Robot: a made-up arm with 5 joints.
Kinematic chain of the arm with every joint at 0, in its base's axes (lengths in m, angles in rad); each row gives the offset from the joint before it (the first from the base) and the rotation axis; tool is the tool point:
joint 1: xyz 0 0 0.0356 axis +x
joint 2: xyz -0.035 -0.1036 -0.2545 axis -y
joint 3: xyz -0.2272 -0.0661 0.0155 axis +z
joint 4: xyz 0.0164 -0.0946 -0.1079 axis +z
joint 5: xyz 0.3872 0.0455 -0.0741 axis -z
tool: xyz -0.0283 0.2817 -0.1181
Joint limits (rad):
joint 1: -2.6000..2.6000
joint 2: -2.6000..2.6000
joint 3: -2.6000..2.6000
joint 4: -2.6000..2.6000
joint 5: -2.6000..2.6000
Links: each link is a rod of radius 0.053 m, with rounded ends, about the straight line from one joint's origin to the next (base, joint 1, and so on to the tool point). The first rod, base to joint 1, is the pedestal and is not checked.
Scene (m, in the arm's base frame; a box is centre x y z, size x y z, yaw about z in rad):
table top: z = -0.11
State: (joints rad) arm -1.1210 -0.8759 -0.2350 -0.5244 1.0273
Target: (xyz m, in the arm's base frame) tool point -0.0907 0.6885 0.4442
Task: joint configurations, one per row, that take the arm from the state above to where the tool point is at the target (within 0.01 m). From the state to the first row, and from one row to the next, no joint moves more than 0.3 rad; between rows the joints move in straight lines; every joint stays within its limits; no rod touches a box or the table.
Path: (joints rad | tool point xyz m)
1: -1.2146 -1.0647 -0.5095 -0.7390 0.9681 | -0.2118 -0.7548 0.5657
2: -1.3083 -1.2535 -0.7840 -0.9535 0.9088 | -0.3500 -0.4266 0.8239
3: -1.4019 -1.4423 -1.0585 -1.1681 0.8496 | -0.3756 0.0161 0.8948
4: -1.4956 -1.6311 -1.3330 -1.3827 0.7903 | -0.2755 0.4317 0.7527
5: -1.5892 -1.8199 -1.6075 -1.5973 0.7311 | -0.0907 0.6885 0.4442

